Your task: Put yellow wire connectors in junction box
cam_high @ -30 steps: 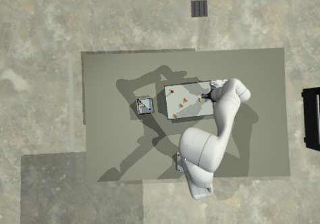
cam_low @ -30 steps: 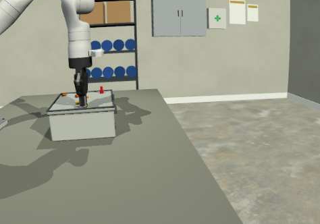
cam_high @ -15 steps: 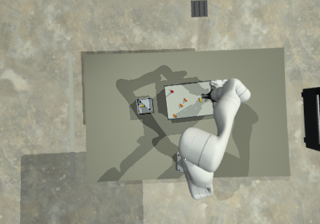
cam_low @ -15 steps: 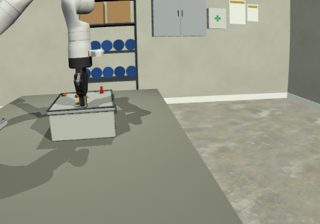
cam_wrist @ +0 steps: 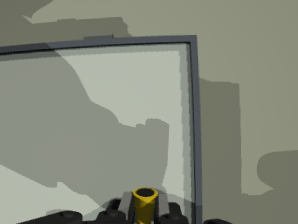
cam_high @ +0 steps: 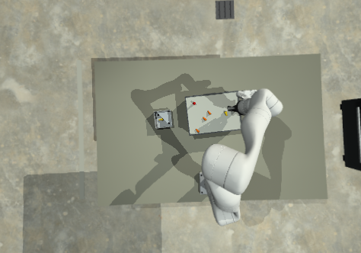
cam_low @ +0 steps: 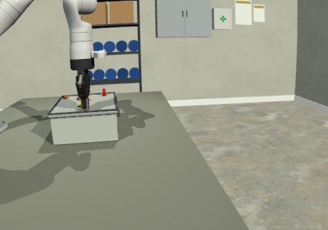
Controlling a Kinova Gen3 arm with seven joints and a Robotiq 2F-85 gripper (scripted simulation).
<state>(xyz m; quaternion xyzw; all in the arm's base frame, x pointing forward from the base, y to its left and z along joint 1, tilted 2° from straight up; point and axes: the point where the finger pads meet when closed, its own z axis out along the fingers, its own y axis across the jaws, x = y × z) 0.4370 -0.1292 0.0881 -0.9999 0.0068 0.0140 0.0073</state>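
Now: hand 410 mm to the right of the steel junction box, 120 mm above it and 40 mm past it. From my hand the other things lie so: tool case (120 mm to the left, 50 mm below, 10 mm behind); red connector (220 mm to the left, 40 mm ahead, 10 mm below).
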